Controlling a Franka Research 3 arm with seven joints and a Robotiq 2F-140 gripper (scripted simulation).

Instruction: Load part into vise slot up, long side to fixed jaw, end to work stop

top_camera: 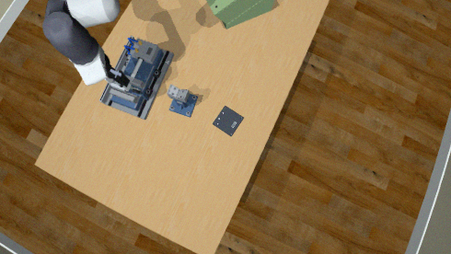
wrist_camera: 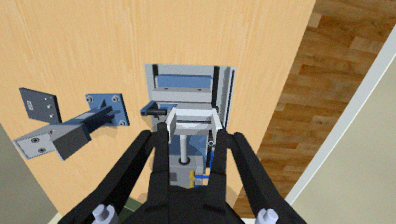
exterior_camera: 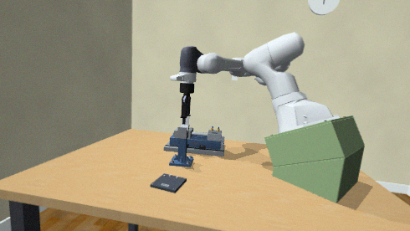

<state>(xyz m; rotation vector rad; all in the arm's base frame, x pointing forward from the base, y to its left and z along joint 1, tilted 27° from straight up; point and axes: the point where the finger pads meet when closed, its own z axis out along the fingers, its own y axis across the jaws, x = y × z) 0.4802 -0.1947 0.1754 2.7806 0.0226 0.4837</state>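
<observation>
Now: the grey part 2 cm below my hand. Round my hand: vise: 8 cm below, 7 cm behind, 2 cm to the left; then dark work stop rod: 7 cm to the left, 3 cm below, 1 cm ahead; then grey air cylinder: 16 cm behind, 4 cm below, 3 cm to the left.
</observation>
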